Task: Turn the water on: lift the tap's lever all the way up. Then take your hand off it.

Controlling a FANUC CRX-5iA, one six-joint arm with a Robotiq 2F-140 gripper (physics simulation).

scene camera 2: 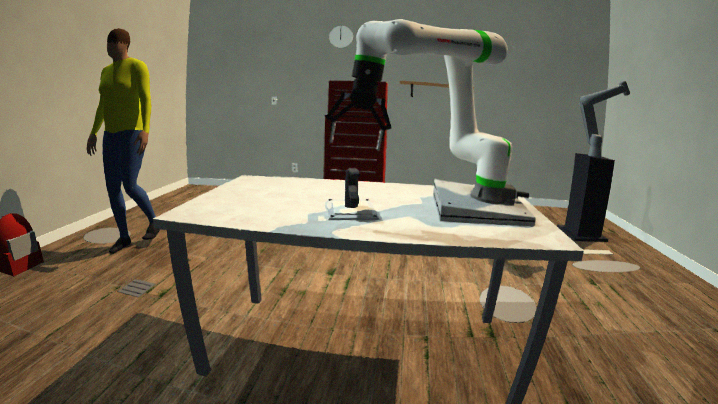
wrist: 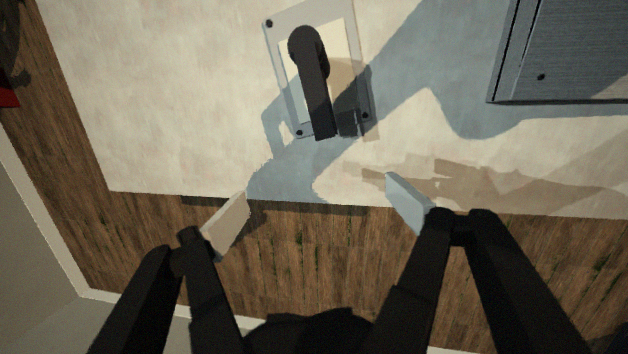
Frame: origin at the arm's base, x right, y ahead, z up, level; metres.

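Seen in the pictures: gripper, fingertip midpoint: (scene camera 2: pixel 354 146) (wrist: pixel 315 194); arm's base, link origin: (scene camera 2: pixel 487 198).
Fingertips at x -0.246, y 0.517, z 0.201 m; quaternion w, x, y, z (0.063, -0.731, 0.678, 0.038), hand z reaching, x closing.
Observation:
Offsets run from my fingertips to a thing's middle. "*": to the spot under its first point. Level surfaces: height alone.
The dark tap @(* dx +0.112, dy +0.016, dz -0.162 m) (scene camera 2: pixel 351 188) (wrist: pixel 313 85) stands upright on a pale base plate @(* dx +0.260, dy +0.059, dz -0.246 m) (wrist: pixel 295 16) near the middle of the table. Its long dark top bar, which appears to be the lever, points toward the table's front edge in the wrist view. How far the lever is lifted is hard to tell from these angles. My gripper (scene camera 2: pixel 355 140) (wrist: pixel 315 194) is wide open and empty, pointing down. It hangs well above the tap in the scene view. In the wrist view its fingertips lie below the tap's free end, apart from it.
The robot's grey mounting plate (scene camera 2: pixel 484 213) (wrist: pixel 575 50) sits on the right of the table @(dz -0.254 m) (scene camera 2: pixel 241 200) (wrist: pixel 165 100). A person (scene camera 2: pixel 123 95) in a yellow top is on the floor left of the table. A red cabinet (scene camera 2: pixel 356 168) stands behind. A black pedestal (scene camera 2: pixel 588 195) stands at the right.

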